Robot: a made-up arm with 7 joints. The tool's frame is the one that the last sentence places. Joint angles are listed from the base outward.
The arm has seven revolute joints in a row. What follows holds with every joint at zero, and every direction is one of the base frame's. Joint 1 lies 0.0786 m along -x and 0.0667 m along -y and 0.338 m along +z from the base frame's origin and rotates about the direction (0.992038, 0.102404, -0.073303), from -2.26 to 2.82 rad. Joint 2 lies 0.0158 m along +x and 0.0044 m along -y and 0.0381 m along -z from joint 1 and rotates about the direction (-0.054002, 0.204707, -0.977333), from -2.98 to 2.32 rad. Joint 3 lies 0.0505 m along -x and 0.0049 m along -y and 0.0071 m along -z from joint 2 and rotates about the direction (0.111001, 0.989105, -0.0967), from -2.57 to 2.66 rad. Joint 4 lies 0.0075 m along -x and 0.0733 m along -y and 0.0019 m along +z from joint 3 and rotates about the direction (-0.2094, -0.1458, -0.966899), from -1.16 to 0.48 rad. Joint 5 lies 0.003 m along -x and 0.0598 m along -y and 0.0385 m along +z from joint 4 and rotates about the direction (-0.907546, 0.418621, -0.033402), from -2.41 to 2.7 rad. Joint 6 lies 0.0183 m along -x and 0.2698 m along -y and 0.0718 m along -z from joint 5 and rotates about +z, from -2.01 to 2.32 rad. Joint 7 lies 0.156 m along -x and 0.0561 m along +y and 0.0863 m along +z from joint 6 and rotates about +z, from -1.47 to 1.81 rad. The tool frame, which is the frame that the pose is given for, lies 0.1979 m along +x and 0.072 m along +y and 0.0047 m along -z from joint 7; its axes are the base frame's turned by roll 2.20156, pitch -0.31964 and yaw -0.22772 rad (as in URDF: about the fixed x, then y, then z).
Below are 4 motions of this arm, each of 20 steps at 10 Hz.
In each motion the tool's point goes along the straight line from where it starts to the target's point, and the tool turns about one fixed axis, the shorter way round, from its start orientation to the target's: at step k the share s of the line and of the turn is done. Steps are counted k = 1, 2, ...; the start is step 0. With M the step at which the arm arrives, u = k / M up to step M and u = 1 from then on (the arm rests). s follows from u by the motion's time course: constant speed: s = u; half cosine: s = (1 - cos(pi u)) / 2; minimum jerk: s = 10 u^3 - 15 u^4 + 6 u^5.
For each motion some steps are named. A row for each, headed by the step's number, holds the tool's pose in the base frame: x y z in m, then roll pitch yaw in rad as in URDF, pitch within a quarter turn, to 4 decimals.
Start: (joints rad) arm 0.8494 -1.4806 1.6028 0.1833 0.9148 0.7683 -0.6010
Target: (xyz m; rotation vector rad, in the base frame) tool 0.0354 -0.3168 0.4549 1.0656 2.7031 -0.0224
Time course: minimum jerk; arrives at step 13
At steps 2, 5, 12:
2: 0.2676 -0.0619 0.3637 1.6345 0.6119 1.3192
5: 0.2048 -0.1308 0.3884 2.0814 0.6553 1.6726
12: 0.0364 -0.3157 0.4545 3.0640 0.2288 2.3800

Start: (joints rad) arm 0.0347 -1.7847 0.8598 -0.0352 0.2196 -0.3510 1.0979
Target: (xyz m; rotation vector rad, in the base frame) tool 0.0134 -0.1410 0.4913 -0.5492 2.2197 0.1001
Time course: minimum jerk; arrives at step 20
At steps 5, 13, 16, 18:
5: 0.0507 -0.1325 0.3757 2.3198 0.4592 2.3016
13: 0.0232 -0.1388 0.4610 2.9619 0.8575 -3.0302
16: 0.0158 -0.1405 0.4838 -3.0578 0.8573 -2.6898
18: 0.0138 -0.1409 0.4902 -2.9866 0.8469 -2.5971

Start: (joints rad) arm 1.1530 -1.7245 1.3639 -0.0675 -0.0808 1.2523 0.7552
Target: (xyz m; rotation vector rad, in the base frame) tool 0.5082 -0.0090 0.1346 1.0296 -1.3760 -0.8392
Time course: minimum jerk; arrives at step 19
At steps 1, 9, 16, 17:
1: 0.3056 -0.3396 0.2077 2.0317 -0.5246 -2.9174
9: 0.3968 -0.1908 0.1748 1.8286 -0.5167 -2.2648
16: 0.5020 -0.0191 0.1368 1.6606 -0.3818 -1.5548
17: 0.5062 -0.0123 0.1353 1.6565 -0.3745 -1.5279

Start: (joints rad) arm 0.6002 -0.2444 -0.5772 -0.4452 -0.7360 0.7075 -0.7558
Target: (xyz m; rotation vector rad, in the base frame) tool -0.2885 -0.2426 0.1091 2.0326 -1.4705 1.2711
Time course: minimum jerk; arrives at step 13
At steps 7, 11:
7: -0.1044 -0.2464 0.1211 -2.6268 -0.8151 -1.0225
11: -0.2762 -0.2429 0.1099 -2.7444 -0.9263 -1.4220

